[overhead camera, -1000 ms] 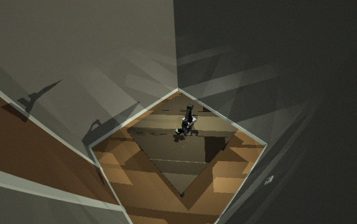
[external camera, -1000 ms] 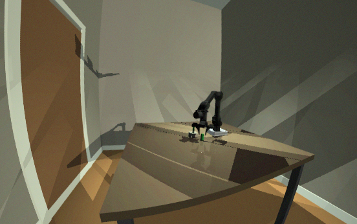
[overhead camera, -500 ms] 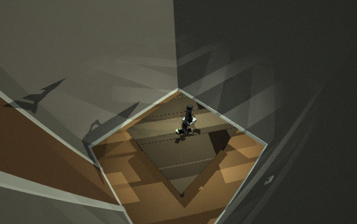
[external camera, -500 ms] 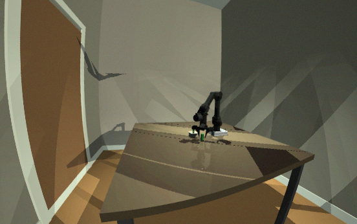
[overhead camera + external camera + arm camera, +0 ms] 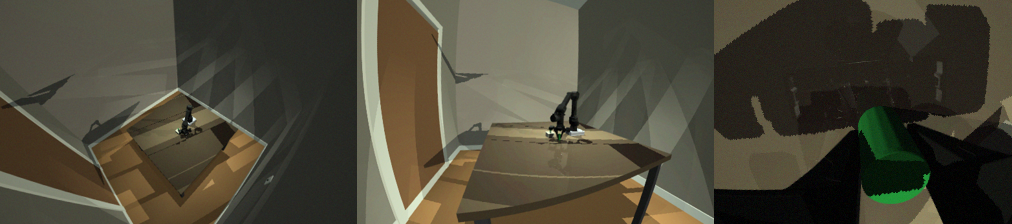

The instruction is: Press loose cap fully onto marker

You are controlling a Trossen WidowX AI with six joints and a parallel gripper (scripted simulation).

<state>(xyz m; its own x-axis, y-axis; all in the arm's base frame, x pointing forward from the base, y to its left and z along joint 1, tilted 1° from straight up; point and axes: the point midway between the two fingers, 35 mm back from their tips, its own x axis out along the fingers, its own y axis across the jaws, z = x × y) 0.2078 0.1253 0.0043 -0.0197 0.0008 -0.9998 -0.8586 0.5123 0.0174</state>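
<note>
Right now the pale holder block is 50 mm ahead of my gripper tip and 100 mm to the right of it. Also, from my gripper tip: green cap: 10 mm above.
</note>
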